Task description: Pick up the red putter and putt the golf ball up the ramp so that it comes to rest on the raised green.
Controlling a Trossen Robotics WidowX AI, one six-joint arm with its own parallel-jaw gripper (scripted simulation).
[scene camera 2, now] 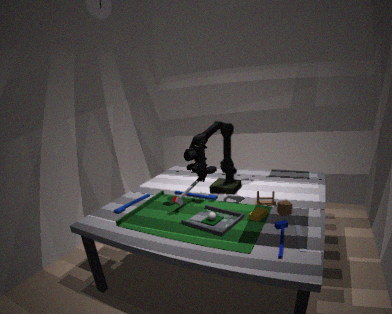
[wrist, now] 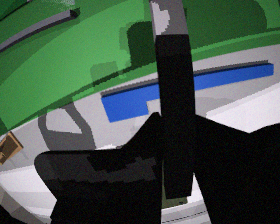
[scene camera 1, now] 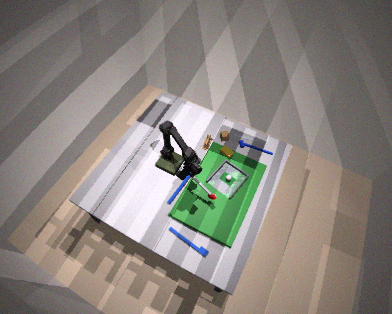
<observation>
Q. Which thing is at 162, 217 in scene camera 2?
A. A green mat.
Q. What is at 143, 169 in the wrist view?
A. My gripper.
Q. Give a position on a green mat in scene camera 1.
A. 222, 218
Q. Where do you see a green mat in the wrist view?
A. At 66, 62
</observation>
